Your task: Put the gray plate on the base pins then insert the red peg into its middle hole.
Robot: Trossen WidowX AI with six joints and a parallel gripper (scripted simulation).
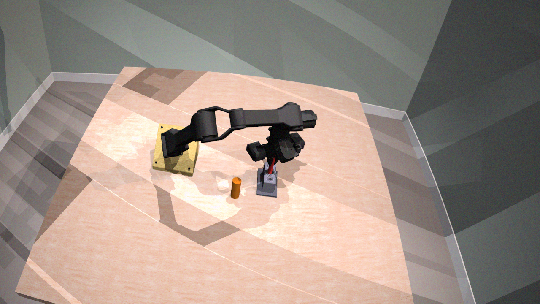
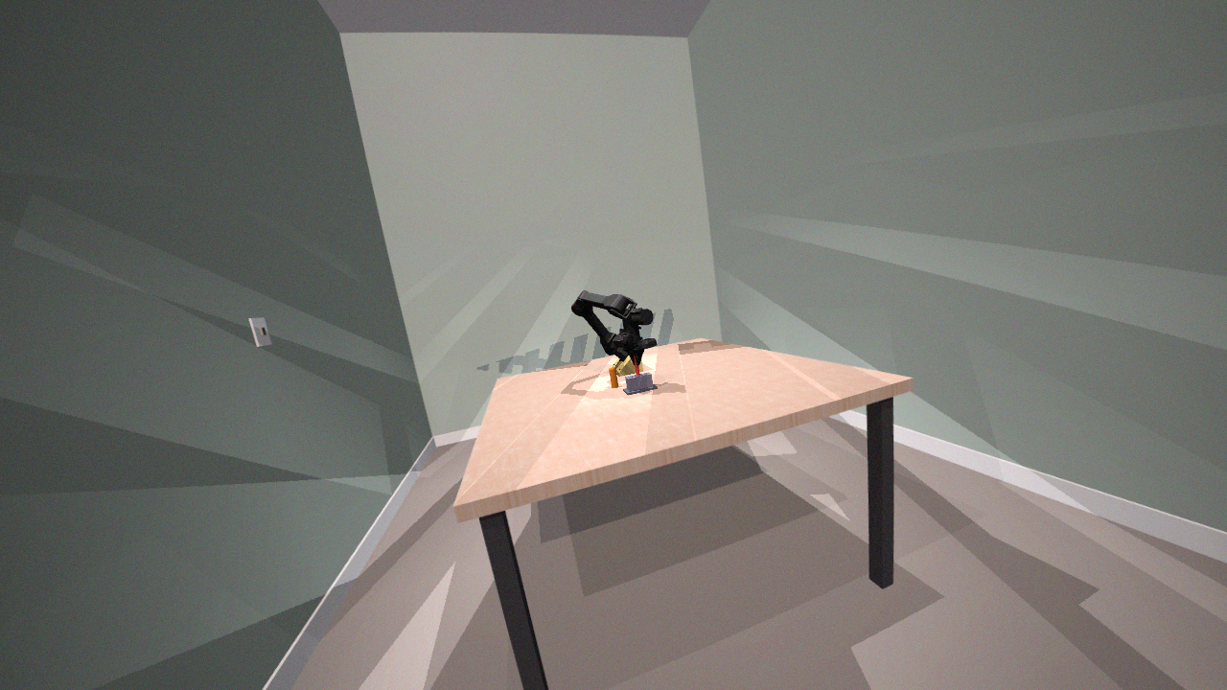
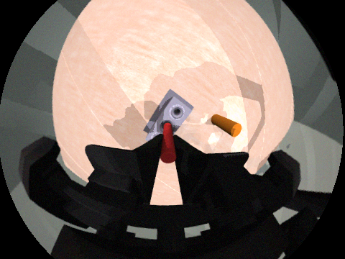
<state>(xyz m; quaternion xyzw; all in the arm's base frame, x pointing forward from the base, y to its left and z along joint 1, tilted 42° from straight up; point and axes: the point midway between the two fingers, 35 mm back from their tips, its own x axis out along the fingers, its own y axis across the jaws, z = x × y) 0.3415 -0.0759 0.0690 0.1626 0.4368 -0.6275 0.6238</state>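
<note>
The red peg is right at my gripper tip. Also, from my gripper tip: orange cylinder (12 cm behind, 6 cm to the right, 6 cm below); gray plate (5 cm below); gray base (9 cm below).
</note>
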